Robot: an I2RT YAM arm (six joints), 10 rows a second.
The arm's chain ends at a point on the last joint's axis. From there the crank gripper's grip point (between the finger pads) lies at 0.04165 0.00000 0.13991 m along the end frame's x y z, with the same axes.
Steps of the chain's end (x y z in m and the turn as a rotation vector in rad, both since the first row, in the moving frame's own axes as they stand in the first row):
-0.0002 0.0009 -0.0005 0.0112 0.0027 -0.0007
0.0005 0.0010 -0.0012 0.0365 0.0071 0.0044
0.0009 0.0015 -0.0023 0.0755 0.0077 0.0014
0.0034 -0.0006 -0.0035 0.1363 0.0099 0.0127
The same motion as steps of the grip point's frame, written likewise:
0.0002 -0.0007 -0.0006 0.0112 0.0027 -0.0007
0.0015 -0.0039 -0.0016 0.0365 0.0071 0.0044
0.0020 -0.0090 -0.0030 0.0755 0.0077 0.0014
0.0049 -0.0190 -0.0052 0.1363 0.0099 0.0127

